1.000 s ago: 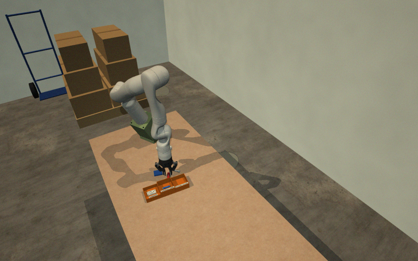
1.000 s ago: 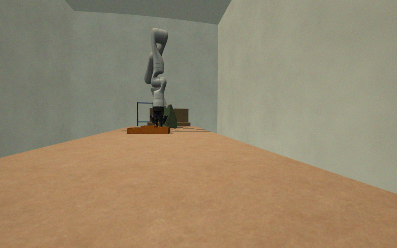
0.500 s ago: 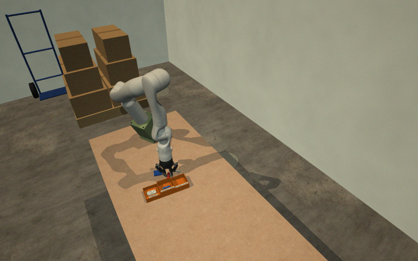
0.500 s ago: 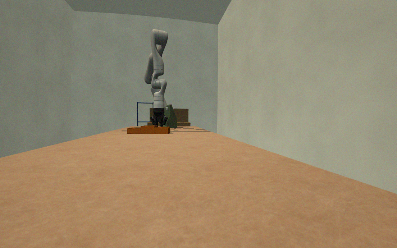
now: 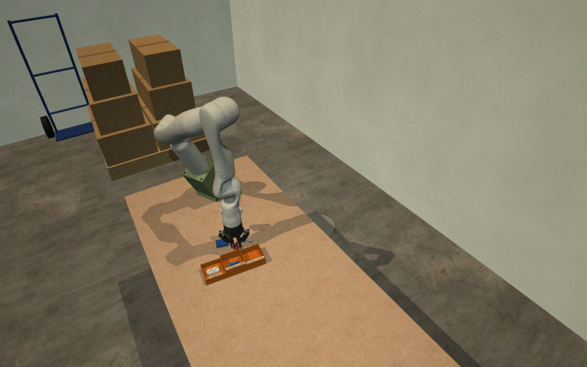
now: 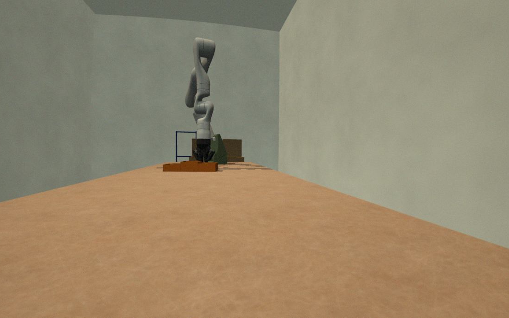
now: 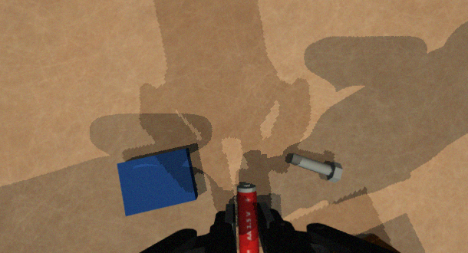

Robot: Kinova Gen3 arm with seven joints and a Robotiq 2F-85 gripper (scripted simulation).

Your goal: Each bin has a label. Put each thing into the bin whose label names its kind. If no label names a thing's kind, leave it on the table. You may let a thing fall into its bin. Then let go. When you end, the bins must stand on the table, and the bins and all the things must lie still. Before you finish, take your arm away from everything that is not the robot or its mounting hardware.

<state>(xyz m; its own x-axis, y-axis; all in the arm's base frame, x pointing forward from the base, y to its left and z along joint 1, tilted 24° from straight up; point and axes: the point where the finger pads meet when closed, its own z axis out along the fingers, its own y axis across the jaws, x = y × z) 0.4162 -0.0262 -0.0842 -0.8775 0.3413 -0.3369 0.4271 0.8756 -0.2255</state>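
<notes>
The joined orange bins is 9 cm ahead of my hand and 5 cm to the right of it. The rest, counted from my hand: grey bolt: 7 cm to the left, 2 cm below; red battery: 1 cm below; blue block: 6 cm behind, 5 cm to the right, 2 cm below.
</notes>
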